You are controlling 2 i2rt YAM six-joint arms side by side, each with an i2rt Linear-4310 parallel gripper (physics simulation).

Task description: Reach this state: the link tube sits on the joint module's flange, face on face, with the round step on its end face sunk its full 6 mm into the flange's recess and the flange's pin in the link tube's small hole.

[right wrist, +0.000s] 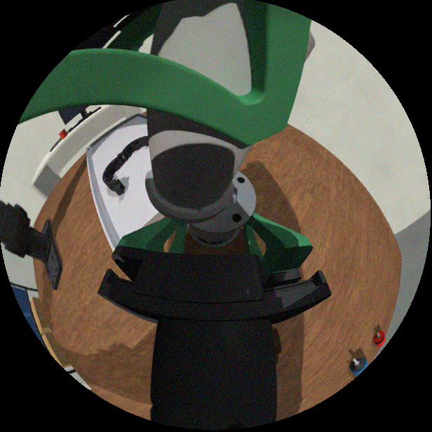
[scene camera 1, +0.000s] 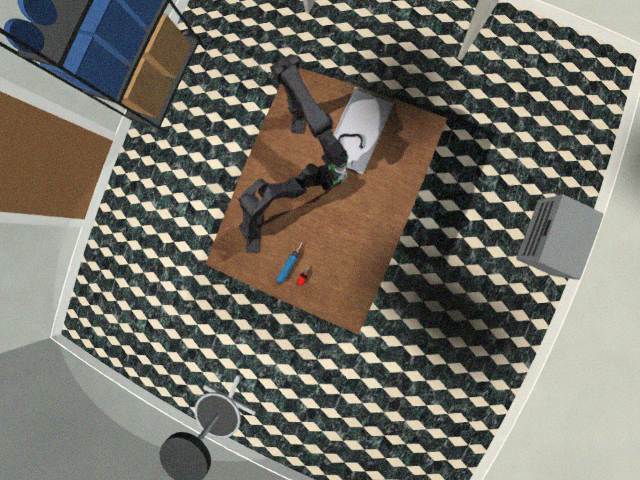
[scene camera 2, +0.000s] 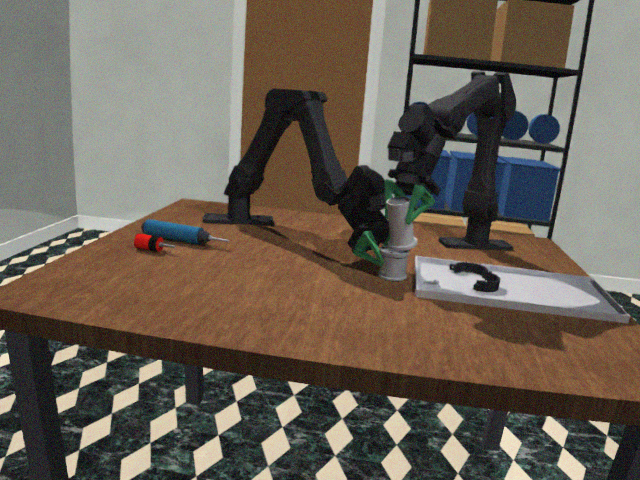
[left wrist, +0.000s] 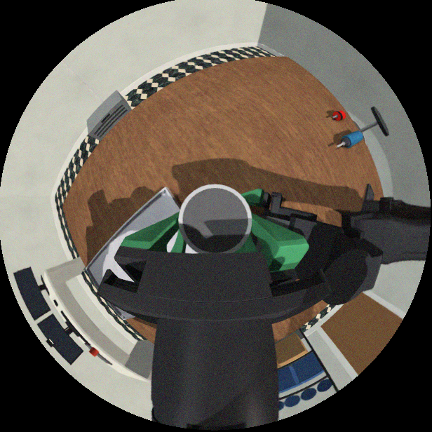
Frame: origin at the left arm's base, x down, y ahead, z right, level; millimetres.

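Seen in the pictures: left gripper, fingertip midpoint: [scene camera 1: 340,170] [scene camera 2: 396,220]; right gripper, fingertip midpoint: [scene camera 1: 339,174] [scene camera 2: 392,263]; left arm's base, link origin: [scene camera 1: 299,115] [scene camera 2: 475,245]; right arm's base, link origin: [scene camera 1: 254,234] [scene camera 2: 238,220].
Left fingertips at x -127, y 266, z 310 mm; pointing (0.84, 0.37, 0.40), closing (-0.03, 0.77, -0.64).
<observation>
Offsets run from my left fingertips to a thing's top centre. "pt": to the spot under its first point.
The grey link tube @[dx -48, dy -9, dz -12 mm] [scene camera 2: 400,224] [left wrist: 215,219] [right wrist: 192,175] stands about upright over the light grey joint module @[dx +61, dy -6, dz -6 mm] [scene camera 2: 393,266] [right wrist: 245,197]. The tube's lower rim is off to one side of the flange: part of the flange face with two dark holes shows in the right wrist view, and the rim overhangs to the right in scene camera 2. Whether the faces touch is unclear; the step, recess and pin are hidden. My left gripper [scene camera 2: 399,206] [left wrist: 213,212] is shut on the link tube near its top. My right gripper [scene camera 2: 389,259] [right wrist: 214,212] is shut on the joint module, low at the table.
A grey tray @[dx +111, dy +56, dz -259 mm] [scene camera 1: 367,108] [scene camera 2: 516,306] holding a black curved part @[pt dx +114, dy +36, dz -224 mm] [scene camera 2: 493,280] [right wrist: 115,165] lies close beside the joint module. A blue screwdriver @[pt dx +87, dy -199, dz +491 mm] [scene camera 1: 287,267] [scene camera 2: 173,232] and a small red screwdriver @[dx +92, dy -114, dz +521 mm] [scene camera 1: 302,279] [scene camera 2: 147,242] lie at the left in scene camera 2.
</observation>
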